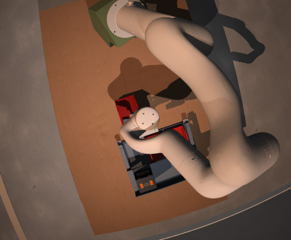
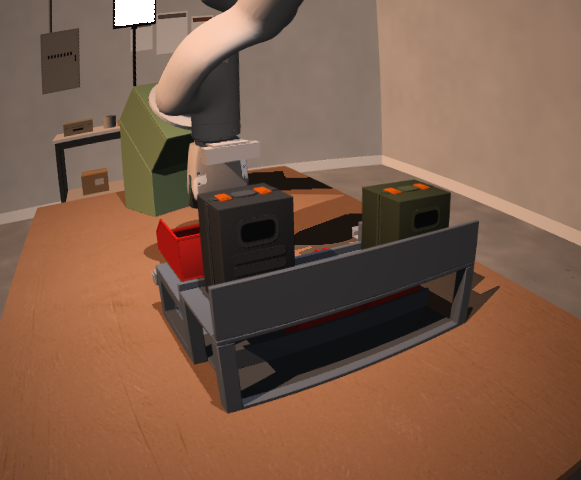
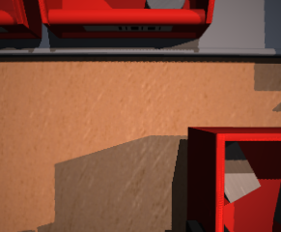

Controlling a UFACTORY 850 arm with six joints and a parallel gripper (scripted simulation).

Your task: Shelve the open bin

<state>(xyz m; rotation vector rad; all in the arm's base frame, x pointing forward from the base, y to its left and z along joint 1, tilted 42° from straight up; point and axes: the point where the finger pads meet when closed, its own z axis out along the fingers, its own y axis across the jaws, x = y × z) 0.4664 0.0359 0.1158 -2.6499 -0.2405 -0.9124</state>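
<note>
Right now the red bin is 5 cm to the right of my hand, 2 cm below it and 1 cm behind it. From my hand the other things lie so: grey part 18 cm to the left, 13 cm ahead, 7 cm below; grey shelf 21 cm ahead, 11 cm to the left, 2 cm below; dark part 7 cm to the right, 5 cm below, 3 cm ahead.
</note>
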